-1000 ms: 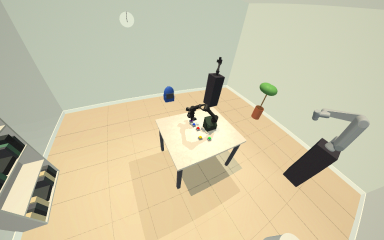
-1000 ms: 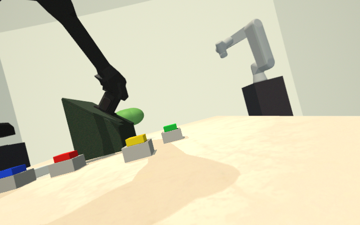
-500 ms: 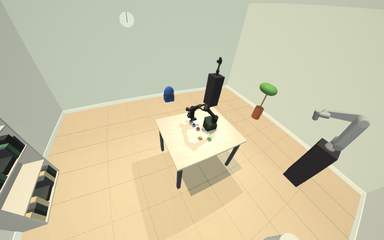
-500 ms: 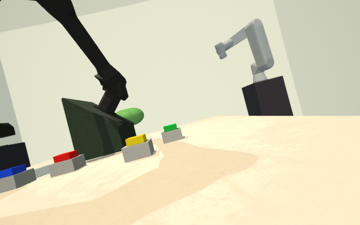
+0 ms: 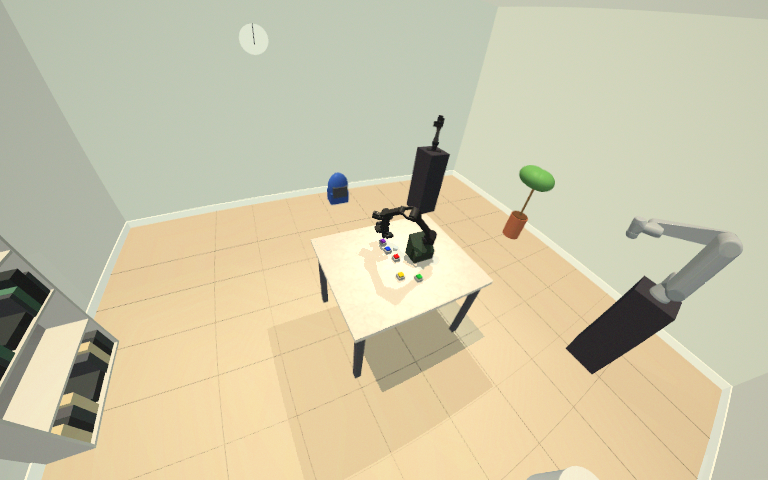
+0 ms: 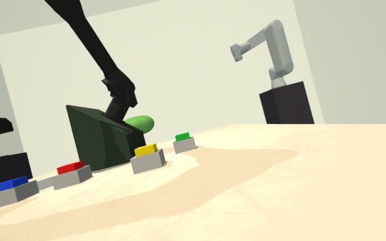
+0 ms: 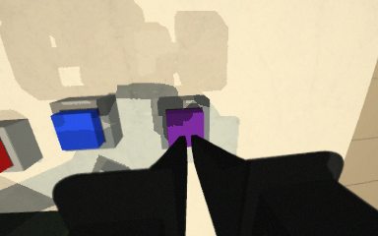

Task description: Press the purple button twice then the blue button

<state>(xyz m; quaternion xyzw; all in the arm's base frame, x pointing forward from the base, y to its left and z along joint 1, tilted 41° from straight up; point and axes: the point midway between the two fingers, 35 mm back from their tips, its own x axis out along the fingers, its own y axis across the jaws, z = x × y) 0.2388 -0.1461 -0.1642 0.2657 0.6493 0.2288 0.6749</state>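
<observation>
The purple button is 30 mm below my gripper tip. The rest, counted from my gripper tip: small grey block: 70 mm behind, 90 mm to the left, 50 mm below; red button: 10 mm behind, 190 mm to the left, 30 mm below; blue button: 10 mm ahead, 90 mm to the left, 30 mm below.
</observation>
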